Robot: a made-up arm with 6 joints. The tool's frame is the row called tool.
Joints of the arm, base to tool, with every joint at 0 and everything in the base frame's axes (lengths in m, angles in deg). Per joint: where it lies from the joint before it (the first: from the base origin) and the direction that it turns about. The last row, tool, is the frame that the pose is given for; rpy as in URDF.
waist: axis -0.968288 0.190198 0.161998 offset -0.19 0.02 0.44
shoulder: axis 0 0 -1 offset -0.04 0.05 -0.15
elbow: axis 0 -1 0 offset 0.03 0.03 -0.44
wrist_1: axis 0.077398 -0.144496 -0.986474 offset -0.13 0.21 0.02
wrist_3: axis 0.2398 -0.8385 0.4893 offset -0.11 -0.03 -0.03
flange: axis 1 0 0 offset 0 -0.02 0.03
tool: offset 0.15 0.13 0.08 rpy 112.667 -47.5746 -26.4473
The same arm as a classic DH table. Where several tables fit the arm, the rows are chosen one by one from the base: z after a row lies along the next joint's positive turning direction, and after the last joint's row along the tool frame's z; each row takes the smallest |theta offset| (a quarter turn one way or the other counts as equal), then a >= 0, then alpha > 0; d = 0 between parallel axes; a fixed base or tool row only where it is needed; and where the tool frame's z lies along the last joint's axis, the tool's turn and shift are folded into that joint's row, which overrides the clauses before.
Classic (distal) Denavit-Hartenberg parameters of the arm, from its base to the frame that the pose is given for. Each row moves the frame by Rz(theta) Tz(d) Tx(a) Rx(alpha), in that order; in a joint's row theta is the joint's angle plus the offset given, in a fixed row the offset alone. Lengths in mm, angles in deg.
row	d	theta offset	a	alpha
base (fixed)	408.8	78.89	-17.0	-80.68
waist	242.4	0.00	41.4	-99.32
shoulder	598.0	78.89	30.0	-90.00
elbow	-235.6	4.49	-128.0	81.69
wrist_1	-7.8	-17.17	-114.9	-110.06
wrist_3	25.2	79.92	15.8	76.13
flange	118.8	45.53	43.0	-98.99
tool (fixed)	-148.3	-37.70	0.0	0.00

